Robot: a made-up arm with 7 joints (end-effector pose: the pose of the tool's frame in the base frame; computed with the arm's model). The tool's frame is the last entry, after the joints.
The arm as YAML. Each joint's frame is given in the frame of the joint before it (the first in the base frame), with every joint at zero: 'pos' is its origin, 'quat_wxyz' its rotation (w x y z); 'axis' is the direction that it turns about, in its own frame. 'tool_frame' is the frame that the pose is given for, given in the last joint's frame.
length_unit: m
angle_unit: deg
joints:
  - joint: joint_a
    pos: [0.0, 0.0, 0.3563]
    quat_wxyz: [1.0, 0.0, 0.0, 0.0]
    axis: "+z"
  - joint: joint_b
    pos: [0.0, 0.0, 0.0]
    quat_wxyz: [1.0, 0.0, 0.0, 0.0]
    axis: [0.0, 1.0, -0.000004]
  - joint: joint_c
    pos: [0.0, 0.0, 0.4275]
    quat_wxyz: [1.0, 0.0, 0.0, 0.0]
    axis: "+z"
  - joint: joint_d
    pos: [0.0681, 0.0, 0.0]
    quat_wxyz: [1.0, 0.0, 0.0, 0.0]
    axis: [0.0, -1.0, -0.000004]
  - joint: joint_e
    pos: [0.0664, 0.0, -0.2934]
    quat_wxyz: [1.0, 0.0, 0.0, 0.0]
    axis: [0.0, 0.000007, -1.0]
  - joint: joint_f
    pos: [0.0, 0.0, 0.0]
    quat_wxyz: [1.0, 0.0, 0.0, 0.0]
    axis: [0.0, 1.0, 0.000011]
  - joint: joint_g
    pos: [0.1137, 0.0, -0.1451]
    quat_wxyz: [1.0, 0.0, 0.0, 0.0]
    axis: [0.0, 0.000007, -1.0]
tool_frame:
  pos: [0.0, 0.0, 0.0]
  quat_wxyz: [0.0, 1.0, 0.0, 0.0]
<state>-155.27 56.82 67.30 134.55 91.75 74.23 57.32</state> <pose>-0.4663 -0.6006 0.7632 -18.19 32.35 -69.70</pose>
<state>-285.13 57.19 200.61 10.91 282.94 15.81 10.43</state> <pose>0.1112 -0.1518 0.5154 110.10 1.36 -27.27</pose>
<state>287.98 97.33 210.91 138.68 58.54 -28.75 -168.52</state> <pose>0.2793 -0.7805 0.4919 -64.15 0.29 -152.19</pose>
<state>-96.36 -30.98 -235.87 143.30 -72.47 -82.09 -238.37</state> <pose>0.0491 0.4899 0.8269 171.60 -83.64 133.68</pose>
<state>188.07 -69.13 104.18 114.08 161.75 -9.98 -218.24</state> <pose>0.5912 -0.3914 0.4787 95.59 32.29 28.62</pose>
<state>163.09 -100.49 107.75 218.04 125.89 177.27 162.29</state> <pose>0.4737 0.0211 0.2207 94.04 -15.84 -74.32</pose>
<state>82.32 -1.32 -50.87 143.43 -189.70 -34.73 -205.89</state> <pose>0.3218 0.1485 1.0039 55.02 -53.95 144.73</pose>
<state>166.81 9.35 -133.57 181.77 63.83 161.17 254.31</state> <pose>-0.1199 0.1738 0.9591 167.01 14.35 -157.06</pose>
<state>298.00 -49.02 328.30 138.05 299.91 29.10 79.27</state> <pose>-0.3390 0.3181 1.1232 -49.73 5.28 115.94</pose>
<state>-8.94 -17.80 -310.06 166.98 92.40 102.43 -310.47</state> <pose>-0.2883 0.2161 1.1023 -121.76 -33.97 61.62</pose>
